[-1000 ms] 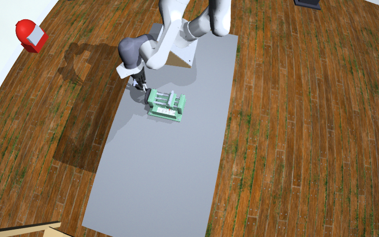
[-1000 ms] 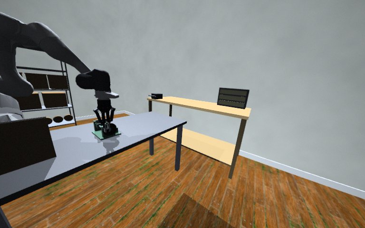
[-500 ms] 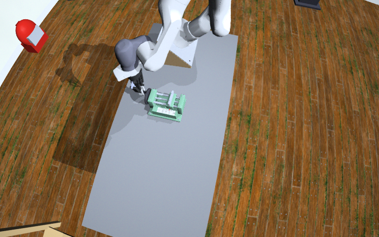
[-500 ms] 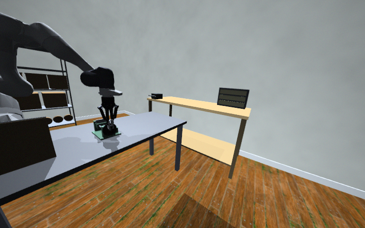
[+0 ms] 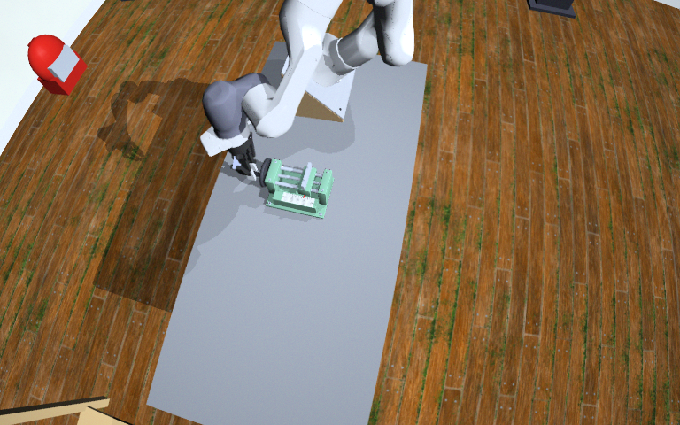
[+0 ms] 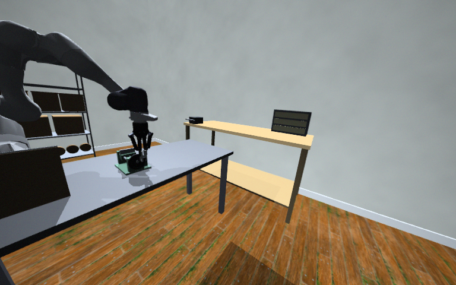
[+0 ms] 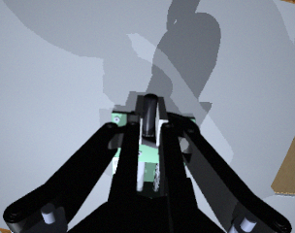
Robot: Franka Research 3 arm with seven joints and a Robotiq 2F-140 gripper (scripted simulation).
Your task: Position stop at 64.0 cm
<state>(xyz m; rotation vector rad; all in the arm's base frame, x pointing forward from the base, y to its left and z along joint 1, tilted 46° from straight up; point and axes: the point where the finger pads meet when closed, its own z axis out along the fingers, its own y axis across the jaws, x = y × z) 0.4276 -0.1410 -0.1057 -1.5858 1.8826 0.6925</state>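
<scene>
The dark handwheel lies 20 mm to the left of my hand and 20 mm below it. From my hand the other things lie so: stop carriage 10 mm ahead, 180 mm to the left, 30 mm below.
</scene>
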